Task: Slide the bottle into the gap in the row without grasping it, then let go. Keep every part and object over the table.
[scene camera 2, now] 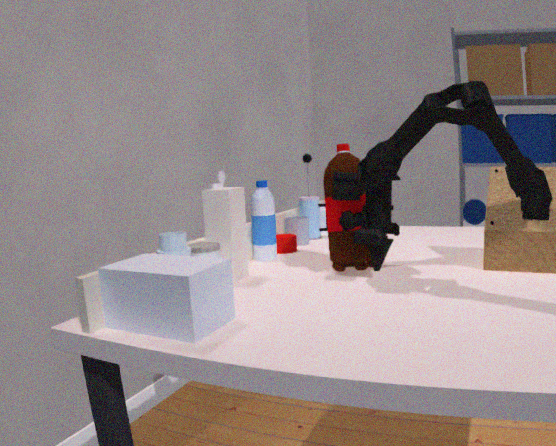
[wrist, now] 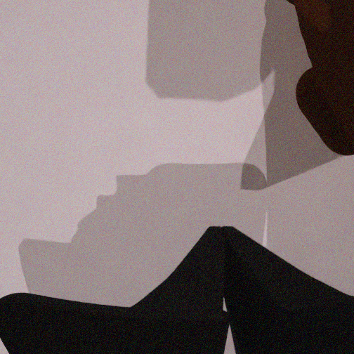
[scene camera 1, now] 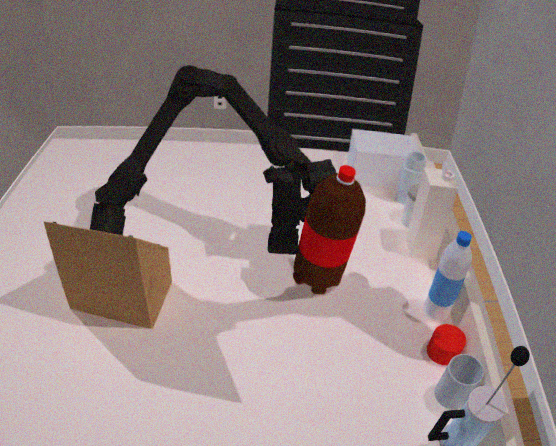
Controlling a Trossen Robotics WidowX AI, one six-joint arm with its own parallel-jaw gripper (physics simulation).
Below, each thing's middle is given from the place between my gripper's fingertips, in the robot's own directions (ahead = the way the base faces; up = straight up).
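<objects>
Brown bottle (scene camera 1: 336, 209): my gripper is 70 mm to the left of it, 100 mm short of it and 130 mm below it. Distances from my hand for the other things: tall white carton (scene camera 2: 224, 208), 330 mm ahead, 110 mm to the left, 110 mm above; blue-labelled bottle (scene camera 1: 456, 258), 370 mm ahead, 100 mm to the right, 90 mm above; red cylinder (scene camera 1: 447, 341), 220 mm to the right, 380 mm ahead.
</objects>
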